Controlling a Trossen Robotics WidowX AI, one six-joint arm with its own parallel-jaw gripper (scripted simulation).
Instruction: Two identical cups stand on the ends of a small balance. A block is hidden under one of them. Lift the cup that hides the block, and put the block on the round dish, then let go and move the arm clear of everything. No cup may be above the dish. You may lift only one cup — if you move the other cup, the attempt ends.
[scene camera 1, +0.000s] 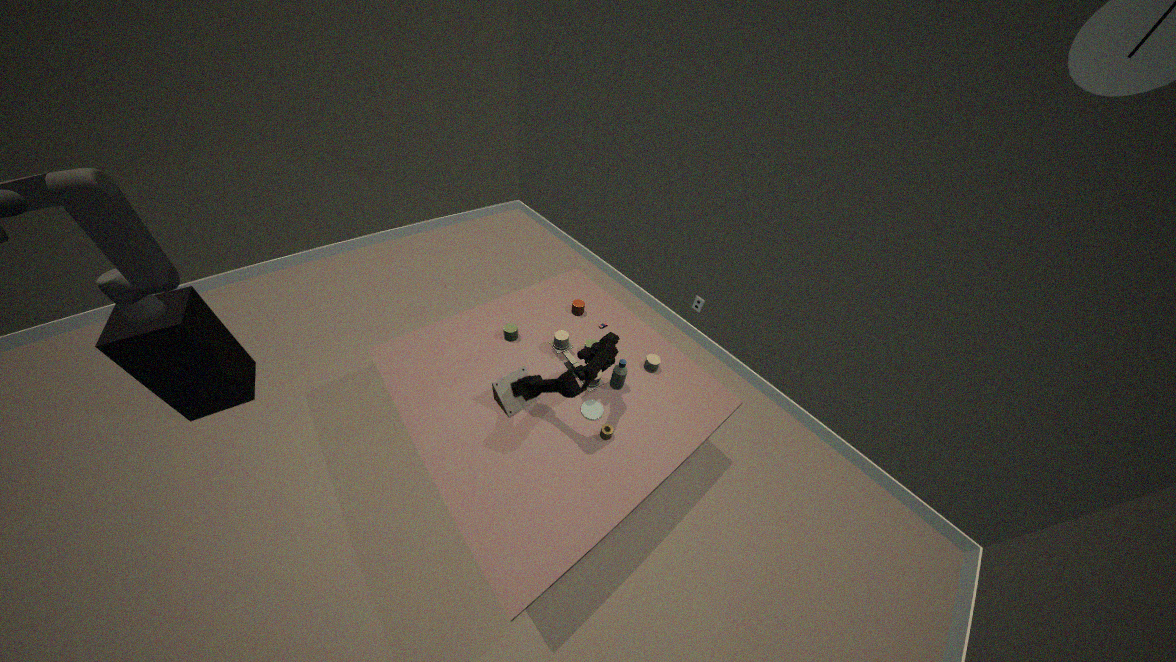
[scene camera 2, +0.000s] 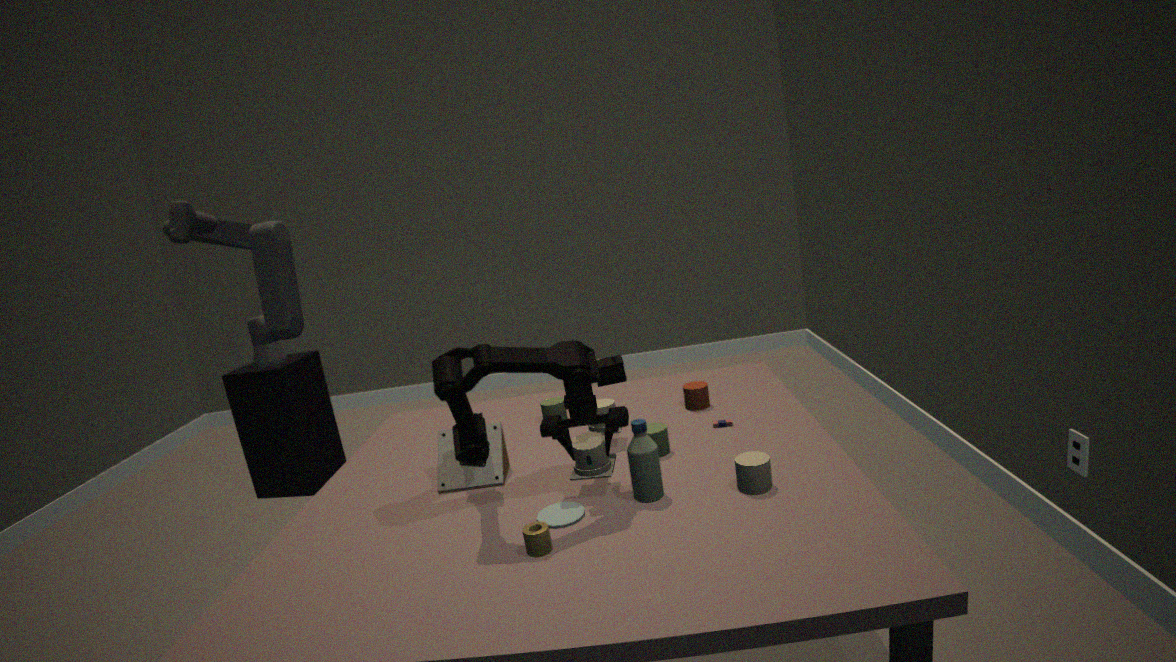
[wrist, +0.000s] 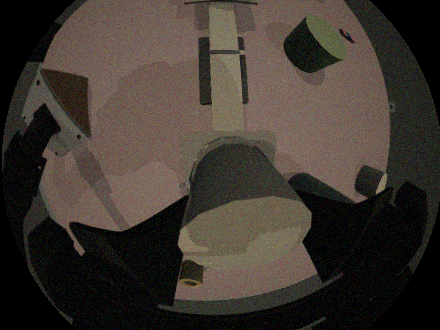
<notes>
In view: the gripper (scene camera 2: 591, 458), a blue-capped bottle (scene camera 2: 643, 452), a green cylinder (wrist: 313, 45) and a round dish (scene camera 2: 561, 514).
The blue-capped bottle also shows in the wrist view (wrist: 301, 181). The gripper also shows in the wrist view (wrist: 237, 196).
</notes>
